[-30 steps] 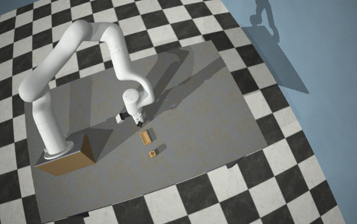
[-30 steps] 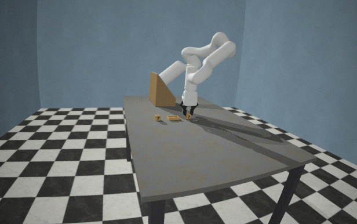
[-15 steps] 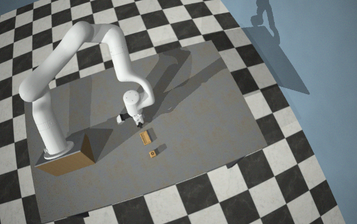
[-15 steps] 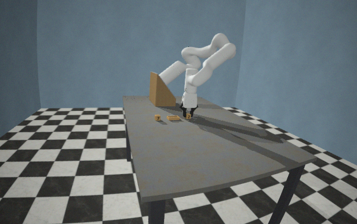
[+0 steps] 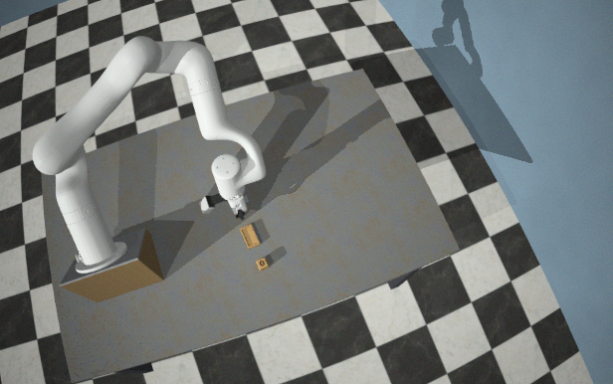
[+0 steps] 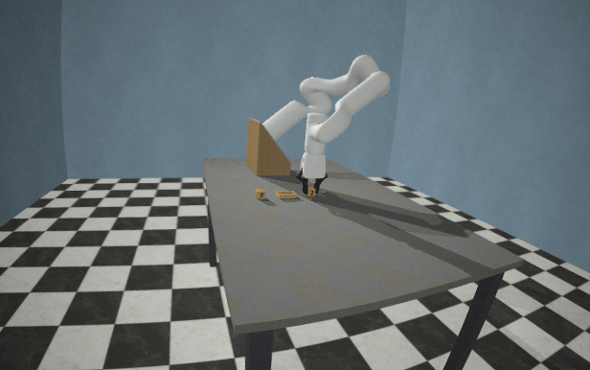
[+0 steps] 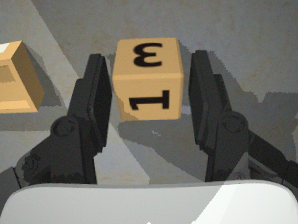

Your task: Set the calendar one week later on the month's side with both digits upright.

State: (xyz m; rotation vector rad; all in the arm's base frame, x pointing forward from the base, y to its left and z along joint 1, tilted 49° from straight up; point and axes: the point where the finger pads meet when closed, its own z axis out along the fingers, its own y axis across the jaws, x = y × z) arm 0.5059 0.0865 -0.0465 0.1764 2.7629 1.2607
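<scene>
My gripper is now 11 cm to the left of the tray, 2 cm above it and 1 cm past it.
</scene>
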